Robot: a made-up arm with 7 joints. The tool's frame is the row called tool. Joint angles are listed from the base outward.
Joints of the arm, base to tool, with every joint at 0 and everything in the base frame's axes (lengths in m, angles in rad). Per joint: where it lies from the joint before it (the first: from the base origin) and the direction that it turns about. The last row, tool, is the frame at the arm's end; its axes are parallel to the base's.
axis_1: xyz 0 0 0.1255 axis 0 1 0
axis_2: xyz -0.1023 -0.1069 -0.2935 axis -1 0 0
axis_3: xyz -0.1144 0.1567 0.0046 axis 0 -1 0
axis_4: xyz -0.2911 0.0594 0.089 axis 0 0 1
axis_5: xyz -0.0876 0.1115 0.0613 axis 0 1 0
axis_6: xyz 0.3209 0.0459 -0.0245 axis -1 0 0
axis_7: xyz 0.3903 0.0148 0.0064 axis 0 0 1
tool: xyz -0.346 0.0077 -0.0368
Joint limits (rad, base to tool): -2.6..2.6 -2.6..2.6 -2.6..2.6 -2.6..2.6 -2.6..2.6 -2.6..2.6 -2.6..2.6
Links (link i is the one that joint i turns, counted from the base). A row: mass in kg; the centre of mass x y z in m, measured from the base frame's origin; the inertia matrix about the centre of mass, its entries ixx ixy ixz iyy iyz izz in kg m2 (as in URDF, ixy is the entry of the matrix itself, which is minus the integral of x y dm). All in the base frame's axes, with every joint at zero. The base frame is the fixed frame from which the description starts. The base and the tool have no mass.
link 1: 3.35; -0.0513 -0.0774 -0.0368; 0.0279 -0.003 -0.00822 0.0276 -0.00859 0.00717
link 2: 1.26; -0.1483 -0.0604 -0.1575; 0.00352 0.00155 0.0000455 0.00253 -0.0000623 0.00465
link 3: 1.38; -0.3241 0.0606 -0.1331; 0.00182 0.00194 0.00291 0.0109 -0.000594 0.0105
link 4: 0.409; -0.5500 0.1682 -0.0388; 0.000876 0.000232 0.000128 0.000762 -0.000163 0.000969
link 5: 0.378; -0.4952 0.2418 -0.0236; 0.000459 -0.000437 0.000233 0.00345 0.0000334 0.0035
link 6: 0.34; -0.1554 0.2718 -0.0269; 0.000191 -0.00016 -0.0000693 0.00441 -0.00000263 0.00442
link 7: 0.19; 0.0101 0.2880 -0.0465; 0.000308 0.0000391 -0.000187 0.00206 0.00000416 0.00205
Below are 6 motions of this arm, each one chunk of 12 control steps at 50 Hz.
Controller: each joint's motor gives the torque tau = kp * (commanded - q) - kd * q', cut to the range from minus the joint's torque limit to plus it. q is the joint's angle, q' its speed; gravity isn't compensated. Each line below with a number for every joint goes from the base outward.
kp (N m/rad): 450 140 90 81 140 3.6 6
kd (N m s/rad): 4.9 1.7 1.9 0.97 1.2 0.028 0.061
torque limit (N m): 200 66 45 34 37 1.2 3
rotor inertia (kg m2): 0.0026 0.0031 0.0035 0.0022 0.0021 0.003 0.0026
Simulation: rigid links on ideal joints. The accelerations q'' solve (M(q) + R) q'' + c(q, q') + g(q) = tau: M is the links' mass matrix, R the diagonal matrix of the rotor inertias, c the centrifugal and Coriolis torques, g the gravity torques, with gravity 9.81 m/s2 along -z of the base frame. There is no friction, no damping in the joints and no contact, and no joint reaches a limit. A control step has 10 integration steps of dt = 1/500 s. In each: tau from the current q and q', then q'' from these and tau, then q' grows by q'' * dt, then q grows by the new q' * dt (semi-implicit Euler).
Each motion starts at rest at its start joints. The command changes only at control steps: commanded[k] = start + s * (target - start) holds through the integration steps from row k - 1 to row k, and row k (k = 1, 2, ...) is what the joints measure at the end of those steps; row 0 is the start. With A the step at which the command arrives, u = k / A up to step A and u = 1 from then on. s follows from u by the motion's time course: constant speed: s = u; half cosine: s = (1 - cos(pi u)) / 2; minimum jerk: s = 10 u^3 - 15 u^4 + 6 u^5; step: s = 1 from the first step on.
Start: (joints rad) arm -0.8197 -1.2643 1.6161 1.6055 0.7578 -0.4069 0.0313
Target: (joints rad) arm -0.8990 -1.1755 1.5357 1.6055 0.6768 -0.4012 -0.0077
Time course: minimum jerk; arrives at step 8
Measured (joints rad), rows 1 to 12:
1: -0.8183 -1.2597 1.6129 1.6000 0.7578 -0.4077 0.0342
2: -0.8171 -1.2512 1.6049 1.5964 0.7559 -0.4099 0.0425
3: -0.8204 -1.2407 1.5917 1.5987 0.7497 -0.4103 0.0522
4: -0.8311 -1.2266 1.5730 1.6016 0.7366 -0.4053 0.0572
5: -0.8494 -1.2074 1.5497 1.6017 0.7144 -0.3957 0.0531
6: -0.8724 -1.1839 1.5236 1.6004 0.6847 -0.3871 0.0373
7: -0.8949 -1.1586 1.4966 1.6021 0.6543 -0.3868 0.0099
8: -0.9112 -1.1346 1.4710 1.6103 0.6323 -0.3997 -0.0264
9: -0.9176 -1.1134 1.4489 1.6250 0.6254 -0.4235 -0.0654
10: -0.9139 -1.0958 1.4326 1.6429 0.6340 -0.4474 -0.0989
11: -0.9032 -1.0823 1.4234 1.6595 0.6526 -0.4568 -0.1183
12: -0.8905 -1.0738 1.4215 1.6713 0.6738 -0.4418 -0.1178

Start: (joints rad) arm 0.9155 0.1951 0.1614 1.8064 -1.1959 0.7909 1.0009
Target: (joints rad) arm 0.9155 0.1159 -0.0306 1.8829 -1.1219 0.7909 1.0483
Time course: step
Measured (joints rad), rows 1 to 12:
1: 0.8988 0.1546 0.1340 1.8574 -1.1243 0.8144 1.0074
2: 0.8743 0.1340 0.0871 1.9074 -1.0756 0.8376 1.0107
3: 0.8546 0.1461 0.0499 1.9084 -1.0954 0.8288 1.0082
4: 0.8406 0.1598 0.0200 1.8858 -1.1266 0.7979 1.0106
5: 0.8344 0.1646 -0.0069 1.8759 -1.1334 0.7675 1.0227
6: 0.8381 0.1653 -0.0272 1.8783 -1.1233 0.7437 1.0398
7: 0.8506 0.1661 -0.0382 1.8782 -1.1129 0.7232 1.0551
8: 0.8672 0.1665 -0.0425 1.8726 -1.1073 0.7071 1.0644
9: 0.8829 0.1641 -0.0450 1.8670 -1.1046 0.6997 1.0668
10: 0.8937 0.1584 -0.0494 1.8654 -1.1044 0.7030 1.0639
11: 0.8981 0.1503 -0.0564 1.8677 -1.1082 0.7158 1.0584
12: 0.8967 0.1410 -0.0652 1.8721 -1.1162 0.7352 1.0538

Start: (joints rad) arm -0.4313 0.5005 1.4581 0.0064 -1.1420 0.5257 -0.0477
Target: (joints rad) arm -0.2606 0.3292 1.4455 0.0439 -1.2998 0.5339 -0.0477
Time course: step
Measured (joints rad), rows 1 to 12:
1: -0.4126 0.4667 1.4890 0.0420 -1.1716 0.5589 -0.0681
2: -0.3736 0.4064 1.5386 0.0692 -1.2647 0.6060 -0.1139
3: -0.3250 0.3540 1.5820 0.0753 -1.3775 0.6066 -0.1313
4: -0.2785 0.3265 1.6093 0.0947 -1.4455 0.5331 -0.0917
5: -0.2470 0.3314 1.6115 0.1026 -1.4494 0.4058 -0.0225
6: -0.2360 0.3623 1.5793 0.0947 -1.4091 0.2966 0.0417
7: -0.2396 0.4040 1.5195 0.0801 -1.3560 0.2689 0.0799
8: -0.2467 0.4359 1.4567 0.0677 -1.3096 0.3372 0.0825
9: -0.2506 0.4396 1.4127 0.0614 -1.2791 0.4722 0.0446
10: -0.2516 0.4118 1.3919 0.0564 -1.2692 0.6181 -0.0276
11: -0.2518 0.3644 1.3876 0.0475 -1.2762 0.7169 -0.1077
12: -0.2522 0.3148 1.3919 0.0360 -1.2883 0.7358 -0.1621

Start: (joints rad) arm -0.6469 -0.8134 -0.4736 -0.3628 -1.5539 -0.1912 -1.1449
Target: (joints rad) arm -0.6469 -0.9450 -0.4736 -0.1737 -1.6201 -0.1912 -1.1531
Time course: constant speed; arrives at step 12
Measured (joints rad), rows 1 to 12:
1: -0.6474 -0.8137 -0.4707 -0.3544 -1.5492 -0.1847 -1.1429
2: -0.6491 -0.8157 -0.4648 -0.3421 -1.5454 -0.1669 -1.1352
3: -0.6519 -0.8202 -0.4589 -0.3280 -1.5492 -0.1388 -1.1222
4: -0.6548 -0.8272 -0.4528 -0.3110 -1.5595 -0.1082 -1.1085
5: -0.6569 -0.8370 -0.4448 -0.2917 -1.5722 -0.0874 -1.0999
6: -0.6578 -0.8496 -0.4341 -0.2716 -1.5840 -0.0862 -1.0995
7: -0.6580 -0.8648 -0.4218 -0.2512 -1.5942 -0.1070 -1.1071
8: -0.6583 -0.8819 -0.4099 -0.2305 -1.6039 -0.1464 -1.1197
9: -0.6590 -0.9001 -0.3999 -0.2095 -1.6141 -0.1972 -1.1334
10: -0.6604 -0.9188 -0.3919 -0.1885 -1.6245 -0.2512 -1.1450
11: -0.6620 -0.9375 -0.3856 -0.1679 -1.6342 -0.3008 -1.1520
12: -0.6638 -0.9561 -0.3804 -0.1480 -1.6425 -0.3395 -1.1534

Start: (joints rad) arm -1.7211 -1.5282 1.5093 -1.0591 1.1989 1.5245 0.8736
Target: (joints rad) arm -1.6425 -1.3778 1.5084 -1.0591 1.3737 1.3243 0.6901
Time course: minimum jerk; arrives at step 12
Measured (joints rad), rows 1 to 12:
1: -1.7159 -1.5266 1.5048 -1.0560 1.1976 1.5254 0.8720
2: -1.7038 -1.5229 1.4951 -1.0552 1.1975 1.5294 0.8665
3: -1.6886 -1.5178 1.4835 -1.0595 1.2020 1.5317 0.8572
4: -1.6736 -1.5108 1.4725 -1.0659 1.2132 1.5237 0.8446
5: -1.6600 -1.5000 1.4643 -1.0711 1.2329 1.4993 0.8278
6: -1.6479 -1.4836 1.4601 -1.0727 1.2615 1.4574 0.8052
7: -1.6371 -1.4612 1.4599 -1.0693 1.2971 1.4035 0.7746
8: -1.6277 -1.4345 1.4624 -1.0610 1.3353 1.3472 0.7348
9: -1.6206 -1.4066 1.4651 -1.0498 1.3702 1.2996 0.6880
10: -1.6167 -1.3811 1.4652 -1.0386 1.3962 1.2698 0.6402
11: -1.6164 -1.3611 1.4608 -1.0306 1.4096 1.2618 0.6009
12: -1.6191 -1.3484 1.4526 -1.0284 1.4101 1.2738 0.5799

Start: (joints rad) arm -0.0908 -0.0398 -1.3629 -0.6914 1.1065 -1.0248 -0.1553
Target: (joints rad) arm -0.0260 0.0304 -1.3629 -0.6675 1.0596 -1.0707 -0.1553
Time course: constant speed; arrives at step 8
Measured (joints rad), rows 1 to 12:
1: -0.0907 -0.0339 -1.3626 -0.6894 1.1041 -1.0248 -0.1541
2: -0.0892 -0.0178 -1.3613 -0.6852 1.0968 -1.0241 -0.1526
3: -0.0852 0.0061 -1.3584 -0.6827 1.0862 -1.0224 -0.1547
4: -0.0797 0.0339 -1.3538 -0.6839 1.0748 -1.0213 -0.1631
5: -0.0737 0.0612 -1.3482 -0.6868 1.0640 -1.0242 -0.1776
6: -0.0682 0.0845 -1.3426 -0.6887 1.0542 -1.0330 -0.1951
7: -0.0630 0.1018 -1.3379 -0.6884 1.0453 -1.0468 -0.2118
8: -0.0575 0.1126 -1.3345 -0.6858 1.0373 -1.0624 -0.2239
9: -0.0534 0.1153 -1.3321 -0.6866 1.0343 -1.0745 -0.2297
10: -0.0517 0.1099 -1.3311 -0.6888 1.0366 -1.0817 -0.2280
11: -0.0512 0.0995 -1.3328 -0.6868 1.0406 -1.0835 -0.2186
12: -0.0508 0.0872 -1.3366 -0.6808 1.0448 -1.0784 -0.2038

